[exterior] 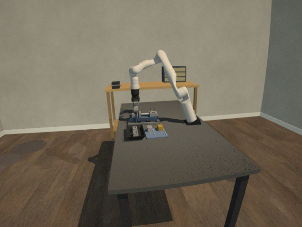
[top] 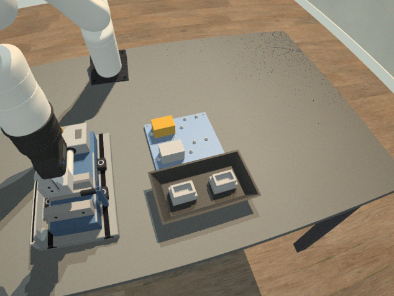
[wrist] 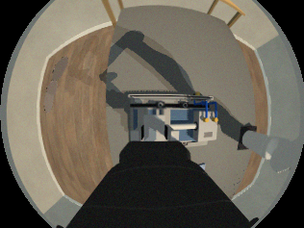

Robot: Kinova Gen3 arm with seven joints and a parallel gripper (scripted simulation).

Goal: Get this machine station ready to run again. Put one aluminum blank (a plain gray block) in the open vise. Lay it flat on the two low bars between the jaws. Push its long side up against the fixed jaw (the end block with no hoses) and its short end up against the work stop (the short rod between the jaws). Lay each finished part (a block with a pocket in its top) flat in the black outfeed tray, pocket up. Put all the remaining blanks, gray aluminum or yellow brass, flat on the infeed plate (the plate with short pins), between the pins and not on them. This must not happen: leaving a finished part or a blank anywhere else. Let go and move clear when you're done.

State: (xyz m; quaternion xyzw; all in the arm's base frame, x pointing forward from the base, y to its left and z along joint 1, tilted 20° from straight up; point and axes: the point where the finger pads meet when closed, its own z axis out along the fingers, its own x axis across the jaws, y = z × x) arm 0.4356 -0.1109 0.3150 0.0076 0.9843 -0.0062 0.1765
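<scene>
Now: the vise 13 cm below my hand, 7 cm behind it and 1 cm to the left of it. From my hand the other things lie so: yellow brass blank: 25 cm to the left, 20 cm behind, 14 cm below; then plain gray blank: 26 cm to the left, 14 cm below, 11 cm behind.
</scene>
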